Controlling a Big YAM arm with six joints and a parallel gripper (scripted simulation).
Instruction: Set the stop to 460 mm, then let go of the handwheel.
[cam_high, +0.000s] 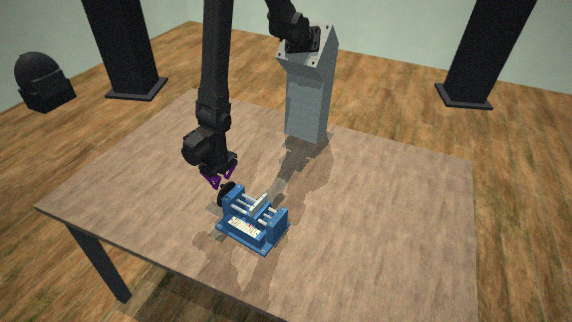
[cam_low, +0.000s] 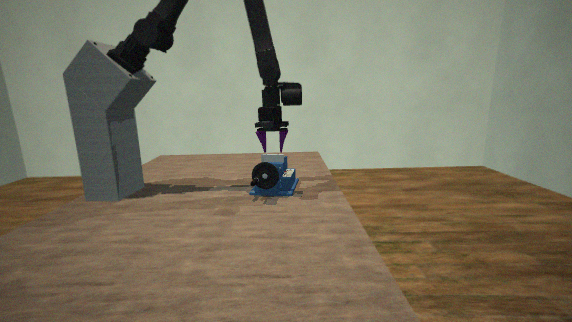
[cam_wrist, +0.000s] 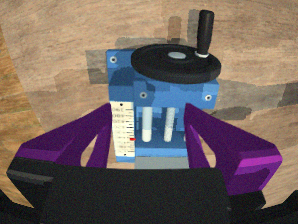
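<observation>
The dark handle lies 70 mm behind my hand, 10 mm to the right of it and 100 mm below it. The rest, counted from my hand: black handwheel: 60 mm behind, 100 mm below; then stop fixture: 40 mm ahead, 110 mm to the left, 70 mm below.
</observation>
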